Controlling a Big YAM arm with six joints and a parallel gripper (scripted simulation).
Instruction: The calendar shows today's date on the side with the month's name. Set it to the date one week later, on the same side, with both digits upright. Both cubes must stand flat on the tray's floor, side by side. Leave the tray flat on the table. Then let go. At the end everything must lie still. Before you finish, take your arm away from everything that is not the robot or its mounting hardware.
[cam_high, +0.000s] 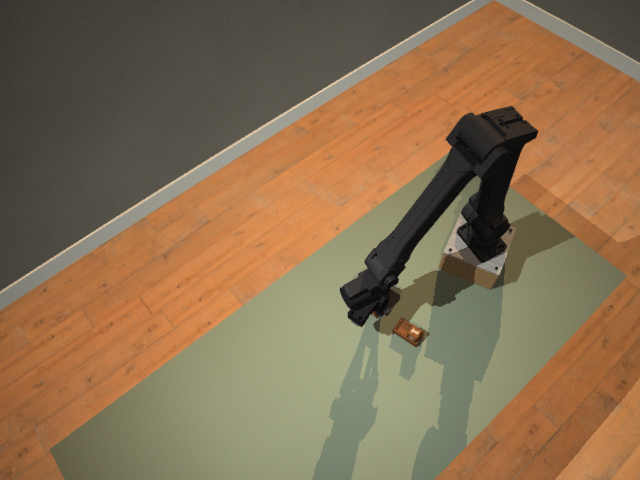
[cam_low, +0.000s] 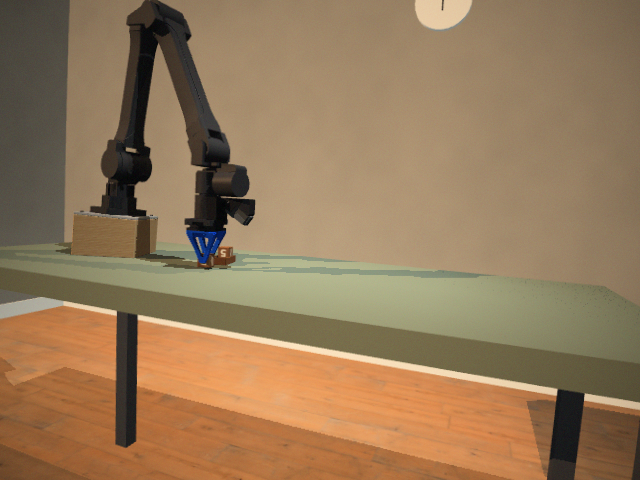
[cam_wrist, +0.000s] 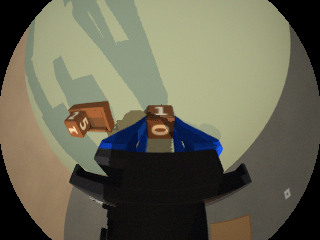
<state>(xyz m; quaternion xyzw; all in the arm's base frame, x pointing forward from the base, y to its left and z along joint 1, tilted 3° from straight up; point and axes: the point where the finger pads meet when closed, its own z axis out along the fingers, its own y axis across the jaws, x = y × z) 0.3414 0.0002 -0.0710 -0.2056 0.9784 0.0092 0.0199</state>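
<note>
Right now the brown digit cube is right at my hand. Also, from my hand: brown tray 10 cm to the left, 4 cm behind, 1 cm below.
</note>
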